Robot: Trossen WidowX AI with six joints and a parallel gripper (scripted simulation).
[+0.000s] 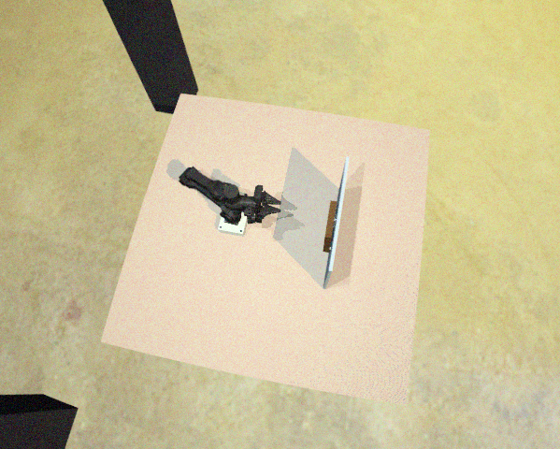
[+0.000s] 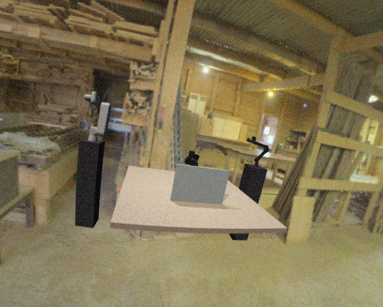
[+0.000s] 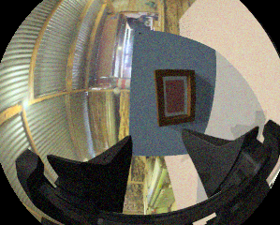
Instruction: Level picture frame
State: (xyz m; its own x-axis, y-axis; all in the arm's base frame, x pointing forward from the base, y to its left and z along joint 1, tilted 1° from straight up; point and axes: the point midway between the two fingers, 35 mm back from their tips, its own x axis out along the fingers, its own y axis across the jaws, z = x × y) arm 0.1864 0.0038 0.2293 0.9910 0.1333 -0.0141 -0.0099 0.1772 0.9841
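My gripper tip is 210 mm short of the picture frame and 90 mm above it. Also, from my gripper tip: wall panel: 220 mm ahead, 20 mm to the left, 110 mm below.
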